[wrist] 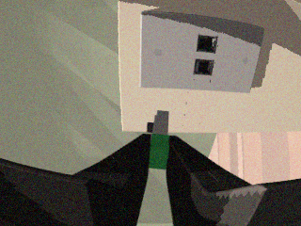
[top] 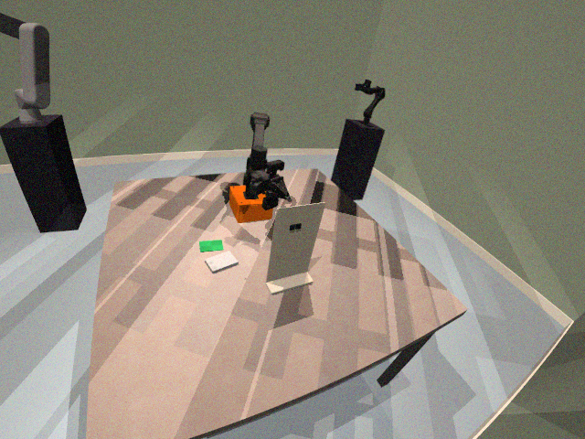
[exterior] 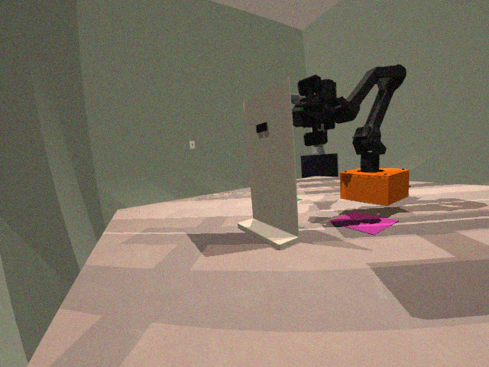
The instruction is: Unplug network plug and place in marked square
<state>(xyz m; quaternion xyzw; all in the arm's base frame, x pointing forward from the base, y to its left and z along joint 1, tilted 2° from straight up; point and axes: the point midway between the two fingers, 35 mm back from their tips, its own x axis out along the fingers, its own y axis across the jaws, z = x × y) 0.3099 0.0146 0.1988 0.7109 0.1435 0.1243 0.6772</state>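
Now: the pink marked square 290 mm below my gripper tip, 110 mm behind it and 100 mm to the left of it. The rest, counted from my gripper tip: network plug 10 mm ahead; green patch 290 mm below, 240 mm to the right, 130 mm behind; upright panel 140 mm below, 110 mm ahead.
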